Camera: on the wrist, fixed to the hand. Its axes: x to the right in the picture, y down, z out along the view.
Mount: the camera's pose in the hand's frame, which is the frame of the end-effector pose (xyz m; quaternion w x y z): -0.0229 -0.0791 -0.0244 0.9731 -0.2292 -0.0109 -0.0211
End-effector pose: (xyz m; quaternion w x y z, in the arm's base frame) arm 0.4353 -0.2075 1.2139 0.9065 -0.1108 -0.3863 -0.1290
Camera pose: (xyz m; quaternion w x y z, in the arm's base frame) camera 0.4111 -0.2860 1.1887 0.8498 -0.3089 -0.3586 -0.2320
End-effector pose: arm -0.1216 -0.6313 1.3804 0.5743 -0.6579 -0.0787 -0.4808
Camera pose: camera -0.1987 -0.6154 1.4147 0.3971 -0.7754 0.0135 -0.4908
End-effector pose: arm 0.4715 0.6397 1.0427 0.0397 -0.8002 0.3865 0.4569
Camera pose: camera 0.5339 0.6981 1.0514 0.1309 0.7909 -0.2541 -0.5411
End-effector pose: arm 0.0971 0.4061 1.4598 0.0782 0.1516 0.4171 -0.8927
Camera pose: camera 0.1026 0.4758 1.5097 0.0966 0.1111 0.6128 -0.7764
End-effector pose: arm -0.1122 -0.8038 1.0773 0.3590 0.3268 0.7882 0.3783
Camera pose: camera -0.1392 -0.8702 1.0300 0.4408 0.2232 0.6832 0.5376
